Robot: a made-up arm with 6 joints. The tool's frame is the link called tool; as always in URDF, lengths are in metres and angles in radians. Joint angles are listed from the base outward.
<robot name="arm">
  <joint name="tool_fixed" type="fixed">
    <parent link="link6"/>
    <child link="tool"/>
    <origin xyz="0 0 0" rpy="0 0 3.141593"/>
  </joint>
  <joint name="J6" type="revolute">
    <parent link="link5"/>
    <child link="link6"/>
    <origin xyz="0.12 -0.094 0" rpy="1.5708 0 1.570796"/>
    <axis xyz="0 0 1"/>
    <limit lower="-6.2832" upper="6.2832"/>
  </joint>
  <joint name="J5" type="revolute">
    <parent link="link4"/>
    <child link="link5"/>
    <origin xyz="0 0 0" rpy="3.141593 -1.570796 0"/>
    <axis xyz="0 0 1"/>
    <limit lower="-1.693" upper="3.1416"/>
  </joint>
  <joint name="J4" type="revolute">
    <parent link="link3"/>
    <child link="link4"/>
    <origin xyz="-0.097 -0.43 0" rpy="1.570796 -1.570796 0"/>
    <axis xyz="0 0 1"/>
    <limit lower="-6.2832" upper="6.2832"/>
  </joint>
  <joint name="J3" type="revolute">
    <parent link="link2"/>
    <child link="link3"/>
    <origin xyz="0.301 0.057 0" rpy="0 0 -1.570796"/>
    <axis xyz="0 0 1"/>
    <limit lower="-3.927" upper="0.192"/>
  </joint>
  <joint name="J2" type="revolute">
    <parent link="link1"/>
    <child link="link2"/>
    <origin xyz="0 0 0" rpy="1.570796 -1.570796 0"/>
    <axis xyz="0 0 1"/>
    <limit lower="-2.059" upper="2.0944"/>
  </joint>
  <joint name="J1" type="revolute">
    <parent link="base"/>
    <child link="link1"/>
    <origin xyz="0 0 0.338" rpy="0 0 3.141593"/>
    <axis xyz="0 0 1"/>
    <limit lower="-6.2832" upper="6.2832"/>
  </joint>
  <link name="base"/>
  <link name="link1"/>
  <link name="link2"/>
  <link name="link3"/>
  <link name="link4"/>
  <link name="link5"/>
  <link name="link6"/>
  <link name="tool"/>
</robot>
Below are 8 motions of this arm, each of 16 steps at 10 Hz.
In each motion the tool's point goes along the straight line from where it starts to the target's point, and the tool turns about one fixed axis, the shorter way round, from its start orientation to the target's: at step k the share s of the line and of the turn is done. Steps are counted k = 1, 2, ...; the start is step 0. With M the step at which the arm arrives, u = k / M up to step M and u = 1 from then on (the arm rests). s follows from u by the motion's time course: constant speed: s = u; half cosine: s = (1 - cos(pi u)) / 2; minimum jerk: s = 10 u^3 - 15 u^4 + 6 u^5.
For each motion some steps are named. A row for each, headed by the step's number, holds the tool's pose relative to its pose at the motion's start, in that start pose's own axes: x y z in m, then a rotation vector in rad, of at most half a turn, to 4 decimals.
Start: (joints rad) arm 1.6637 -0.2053 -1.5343 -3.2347 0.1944 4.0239
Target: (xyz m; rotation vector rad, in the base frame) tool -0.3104 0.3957 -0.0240 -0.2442 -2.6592 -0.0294
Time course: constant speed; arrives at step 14
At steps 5, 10, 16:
5: -0.2473 0.1048 -0.1400 0.2727 -0.6245 -0.3663
10: -0.4946 0.2097 -0.2801 0.5454 -1.2489 -0.7327
16: -0.6924 0.2936 -0.3921 0.7636 -1.7485 -1.0257

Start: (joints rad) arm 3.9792 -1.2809 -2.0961 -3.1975 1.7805 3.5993
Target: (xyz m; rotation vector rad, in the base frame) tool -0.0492 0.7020 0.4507 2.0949 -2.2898 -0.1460
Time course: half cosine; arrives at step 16
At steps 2, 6, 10, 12, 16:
2: 0.0248 0.0095 0.0021 -0.0094 0.0452 -0.0365
6: 0.2008 0.0774 0.0167 -0.0760 0.3665 -0.2958
10: 0.4497 0.1733 0.0375 -0.1701 0.8210 -0.6624
12: 0.5552 0.2140 0.0463 -0.2101 1.0136 -0.8179
16: 0.6504 0.2507 0.0543 -0.2461 1.1875 -0.9582

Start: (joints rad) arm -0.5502 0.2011 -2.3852 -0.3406 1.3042 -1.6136
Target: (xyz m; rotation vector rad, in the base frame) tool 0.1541 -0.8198 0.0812 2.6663 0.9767 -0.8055
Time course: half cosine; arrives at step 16
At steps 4, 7, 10, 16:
4: -0.0420 -0.1059 0.1028 0.1412 -0.0459 -0.0003
7: -0.1154 -0.2910 0.2825 0.3881 -0.1262 -0.0007
10: -0.1982 -0.5000 0.4853 0.6667 -0.2168 -0.0013
16: -0.2867 -0.7232 0.7020 0.9644 -0.3136 -0.0018

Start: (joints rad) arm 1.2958 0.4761 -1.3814 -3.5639 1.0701 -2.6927
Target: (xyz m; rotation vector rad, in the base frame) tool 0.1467 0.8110 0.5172 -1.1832 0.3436 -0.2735
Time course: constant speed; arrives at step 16
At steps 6, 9, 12, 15, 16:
6: 0.0465 -0.0107 0.0579 -0.1315 0.1675 0.5143
9: 0.0697 -0.0161 0.0868 -0.1973 0.2512 0.7715
12: 0.0929 -0.0215 0.1158 -0.2630 0.3349 1.0287
15: 0.1161 -0.0268 0.1447 -0.3288 0.4187 1.2858
16: 0.1239 -0.0286 0.1543 -0.3507 0.4466 1.3715

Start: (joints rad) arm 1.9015 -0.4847 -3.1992 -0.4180 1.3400 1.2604
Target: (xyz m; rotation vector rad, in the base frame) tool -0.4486 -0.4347 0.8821 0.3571 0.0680 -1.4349
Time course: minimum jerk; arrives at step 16
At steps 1, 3, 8, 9, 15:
1: -0.0013 0.0000 -0.0007 0.0024 0.0014 -0.0024
3: -0.0281 0.0001 -0.0148 0.0521 0.0315 -0.0535
8: -0.2880 0.0012 -0.1520 0.5337 0.3234 -0.5483
9: -0.3548 0.0015 -0.1873 0.6575 0.3984 -0.6755
15: -0.5747 0.0025 -0.3034 1.0650 0.6454 -1.0942

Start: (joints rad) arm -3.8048 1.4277 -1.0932 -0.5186 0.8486 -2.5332
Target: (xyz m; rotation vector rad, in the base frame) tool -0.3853 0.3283 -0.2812 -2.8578 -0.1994 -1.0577
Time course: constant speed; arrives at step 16
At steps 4, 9, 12, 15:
4: -0.0485 -0.0158 -0.0627 0.0612 -0.1270 -0.1568
9: -0.1091 -0.0355 -0.1410 0.1377 -0.2857 -0.3527
12: -0.1455 -0.0473 -0.1880 0.1836 -0.3810 -0.4703
15: -0.1819 -0.0591 -0.2350 0.2294 -0.4762 -0.5879

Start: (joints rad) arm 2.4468 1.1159 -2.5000 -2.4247 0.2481 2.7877
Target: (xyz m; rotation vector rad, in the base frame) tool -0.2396 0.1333 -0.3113 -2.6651 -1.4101 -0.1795
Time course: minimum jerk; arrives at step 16
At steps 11, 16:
11: -0.4949 0.2542 -0.4839 -0.9784 -0.7692 0.5463
16: -0.6036 0.3100 -0.5902 -1.1932 -0.9381 0.6662

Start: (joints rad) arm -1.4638 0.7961 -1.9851 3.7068 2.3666 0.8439
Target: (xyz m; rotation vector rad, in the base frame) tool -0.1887 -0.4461 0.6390 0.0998 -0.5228 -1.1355
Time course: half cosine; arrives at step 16
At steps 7, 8, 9, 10, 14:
7: -0.0930 0.0126 0.1007 0.0492 0.0771 -0.1081
8: -0.1155 0.0157 0.1252 0.0611 0.0958 -0.1344
9: -0.1380 0.0187 0.1496 0.0730 0.1145 -0.1606
10: -0.1597 0.0216 0.1731 0.0844 0.1325 -0.1858
14: -0.2222 0.0301 0.2408 0.1175 0.1843 -0.2585

